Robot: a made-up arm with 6 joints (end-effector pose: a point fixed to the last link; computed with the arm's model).
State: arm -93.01 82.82 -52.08 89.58 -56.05 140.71
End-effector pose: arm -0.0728 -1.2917 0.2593 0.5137 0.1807 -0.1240 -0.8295
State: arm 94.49 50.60 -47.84 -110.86 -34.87 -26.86
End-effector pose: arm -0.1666 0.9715 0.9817 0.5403 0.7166 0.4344 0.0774
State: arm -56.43 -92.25 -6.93 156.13 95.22 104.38
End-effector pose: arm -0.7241 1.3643 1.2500 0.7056 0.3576 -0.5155 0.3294
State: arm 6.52 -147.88 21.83 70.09 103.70 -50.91
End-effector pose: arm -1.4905 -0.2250 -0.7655 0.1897 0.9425 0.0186 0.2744
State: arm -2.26 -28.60 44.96 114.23 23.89 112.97
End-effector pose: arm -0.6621 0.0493 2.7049 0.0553 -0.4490 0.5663 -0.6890
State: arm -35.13 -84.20 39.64 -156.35 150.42 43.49
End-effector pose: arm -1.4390 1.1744 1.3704 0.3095 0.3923 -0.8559 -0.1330
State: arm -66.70 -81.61 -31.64 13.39 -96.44 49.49
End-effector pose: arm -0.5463 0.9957 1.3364 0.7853 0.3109 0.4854 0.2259
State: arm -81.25 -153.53 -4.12 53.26 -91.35 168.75
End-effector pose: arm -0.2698 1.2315 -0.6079 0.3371 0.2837 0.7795 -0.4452
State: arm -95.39 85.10 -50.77 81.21 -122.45 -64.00
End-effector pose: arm -0.1210 -1.2719 0.1691 0.0756 -0.5767 -0.7760 0.2442
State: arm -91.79 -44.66 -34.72 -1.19 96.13 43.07
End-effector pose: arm -0.0858 0.4130 1.8462 0.5574 -0.7372 0.2252 -0.3086
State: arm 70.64 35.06 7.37 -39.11 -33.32 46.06
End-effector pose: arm 0.5480 1.3414 1.4966 0.0518 -0.0631 -0.4293 -0.8995
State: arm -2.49 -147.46 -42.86 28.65 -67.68 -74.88
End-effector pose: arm -1.0659 -0.1113 -0.1210 0.5410 0.0929 -0.6663 0.5048
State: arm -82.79 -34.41 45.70 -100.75 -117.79 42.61
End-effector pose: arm -0.0121 0.5968 2.5356 0.4685 -0.1052 0.3250 0.8148
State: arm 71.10 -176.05 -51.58 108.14 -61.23 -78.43
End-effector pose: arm -0.2540 -0.5691 -0.5424 0.4856 0.2193 -0.7965 0.2858
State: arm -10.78 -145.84 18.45 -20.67 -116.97 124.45
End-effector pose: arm -1.4497 0.1385 -0.4872 0.4179 -0.7688 0.4825 -0.0388
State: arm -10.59 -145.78 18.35 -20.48 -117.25 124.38
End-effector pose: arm -1.4512 0.1336 -0.4853 0.4181 -0.7683 0.4834 -0.0346
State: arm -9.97 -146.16 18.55 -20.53 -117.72 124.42
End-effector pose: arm -1.4467 0.1167 -0.4973 0.4178 -0.7707 0.4799 -0.0344
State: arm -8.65 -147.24 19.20 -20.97 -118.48 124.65
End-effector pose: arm -1.4311 0.0804 -0.5308 0.4167 -0.7775 0.4693 -0.0407
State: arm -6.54 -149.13 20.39 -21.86 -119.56 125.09
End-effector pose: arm -1.3997 0.0237 -0.5889 0.4151 -0.7886 0.4503 -0.0548
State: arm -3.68 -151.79 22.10 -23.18 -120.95 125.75
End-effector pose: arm -1.3477 -0.0495 -0.6691 0.4138 -0.8021 0.4236 -0.0771
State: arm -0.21 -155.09 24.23 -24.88 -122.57 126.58
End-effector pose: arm -1.2717 -0.1310 -0.7653 0.4138 -0.8154 0.3905 -0.1065
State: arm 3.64 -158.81 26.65 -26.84 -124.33 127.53
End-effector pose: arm -1.1722 -0.2100 -0.8689 0.4161 -0.8256 0.3538 -0.1413
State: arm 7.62 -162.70 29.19 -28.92 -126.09 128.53
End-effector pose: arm -1.0544 -0.2766 -0.9709 0.4215 -0.8308 0.3164 -0.1788
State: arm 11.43 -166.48 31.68 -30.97 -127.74 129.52
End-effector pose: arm -0.9288 -0.3237 -1.0631 0.4296 -0.8304 0.2817 -0.2159
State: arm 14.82 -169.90 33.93 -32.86 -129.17 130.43
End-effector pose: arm -0.8077 -0.3503 -1.1397 0.4392 -0.8253 0.2520 -0.2497
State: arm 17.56 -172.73 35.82 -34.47 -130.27 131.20
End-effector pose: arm -0.7037 -0.3599 -1.1981 0.4489 -0.8178 0.2288 -0.2782
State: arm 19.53 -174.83 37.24 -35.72 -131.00 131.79
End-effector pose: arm -0.6252 -0.3594 -1.2382 0.4568 -0.8101 0.2124 -0.3000
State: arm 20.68 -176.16 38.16 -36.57 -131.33 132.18
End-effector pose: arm -0.5755 -0.3549 -1.2621 0.4621 -0.8039 0.2023 -0.3150
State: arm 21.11 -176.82 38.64 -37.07 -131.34 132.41
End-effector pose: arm -0.5516 -0.3504 -1.2735 0.4643 -0.8001 0.1975 -0.3244
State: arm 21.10 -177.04 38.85 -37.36 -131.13 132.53
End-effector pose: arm -0.5444 -0.3471 -1.2773 0.4645 -0.7980 0.1956 -0.3304
